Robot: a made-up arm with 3 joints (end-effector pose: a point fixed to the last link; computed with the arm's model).
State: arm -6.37 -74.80 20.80
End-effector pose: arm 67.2 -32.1 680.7 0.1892 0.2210 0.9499 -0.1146
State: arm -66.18 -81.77 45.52
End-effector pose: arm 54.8 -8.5 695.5 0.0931 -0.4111 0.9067 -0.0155
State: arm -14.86 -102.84 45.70
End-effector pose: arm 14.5 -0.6 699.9 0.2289 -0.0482 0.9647 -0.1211
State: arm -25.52 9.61 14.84
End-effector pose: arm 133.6 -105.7 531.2 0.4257 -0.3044 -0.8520 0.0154
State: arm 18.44 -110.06 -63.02
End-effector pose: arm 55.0 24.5 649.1 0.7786 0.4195 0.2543 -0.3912
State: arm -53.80 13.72 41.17
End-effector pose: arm 169.5 -66.0 516.2 0.5967 -0.0447 -0.8012 -0.0115
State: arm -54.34 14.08 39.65
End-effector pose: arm 169.1 -64.6 515.9 0.5906 -0.0455 -0.8057 -0.0011
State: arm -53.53 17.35 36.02
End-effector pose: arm 164.8 -68.5 510.1 0.5911 -0.0705 -0.8034 0.0128
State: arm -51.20 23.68 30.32
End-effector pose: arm 155.2 -77.7 498.8 0.6000 -0.1188 -0.7905 0.0307
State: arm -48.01 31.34 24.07
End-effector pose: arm 141.1 -88.3 485.9 0.6157 -0.1735 -0.7670 0.0494
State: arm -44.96 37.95 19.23
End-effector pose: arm 126.8 -96.5 475.8 0.6333 -0.2167 -0.7404 0.0619
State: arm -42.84 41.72 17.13
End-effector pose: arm 117.5 -101.2 470.3 0.6471 -0.2408 -0.7207 0.0628
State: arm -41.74 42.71 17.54
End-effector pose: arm 114.4 -103.6 468.7 0.6554 -0.2492 -0.7110 0.0536
